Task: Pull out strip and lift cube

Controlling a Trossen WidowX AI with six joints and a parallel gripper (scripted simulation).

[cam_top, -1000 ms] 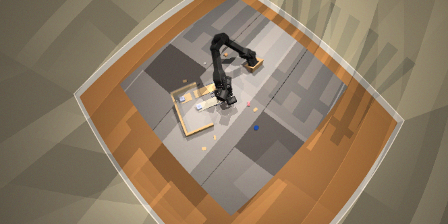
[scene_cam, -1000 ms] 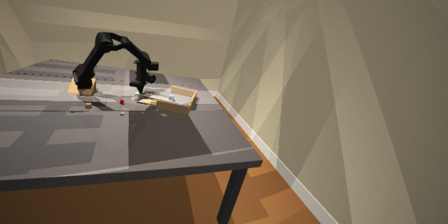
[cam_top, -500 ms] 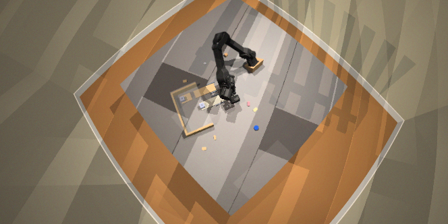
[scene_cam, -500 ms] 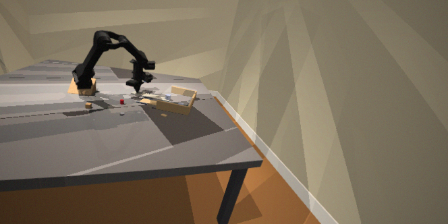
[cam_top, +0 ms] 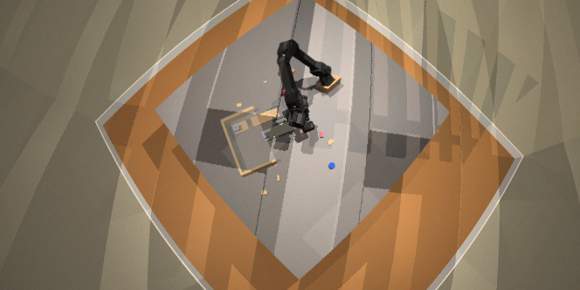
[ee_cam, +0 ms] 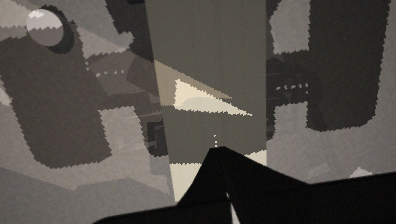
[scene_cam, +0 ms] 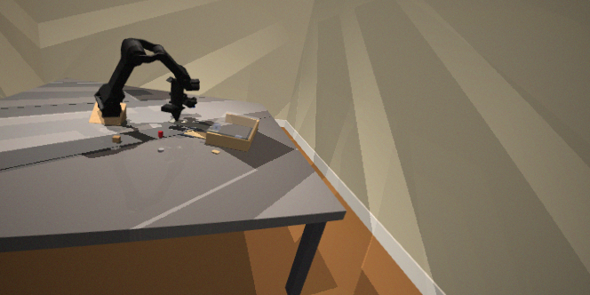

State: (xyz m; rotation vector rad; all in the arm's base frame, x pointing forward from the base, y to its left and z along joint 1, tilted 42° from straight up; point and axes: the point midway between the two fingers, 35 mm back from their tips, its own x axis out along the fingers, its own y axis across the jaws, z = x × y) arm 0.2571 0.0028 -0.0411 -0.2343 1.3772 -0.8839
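My gripper tip is 90 mm short of the strip and 40 mm to the left of it. Also, from my gripper tip: blue piece: 280 mm to the left, 80 mm ahead; then red cylinder: 180 mm to the right, 60 mm behind, 10 mm above; then pink block: 130 mm to the left, 10 mm behind.
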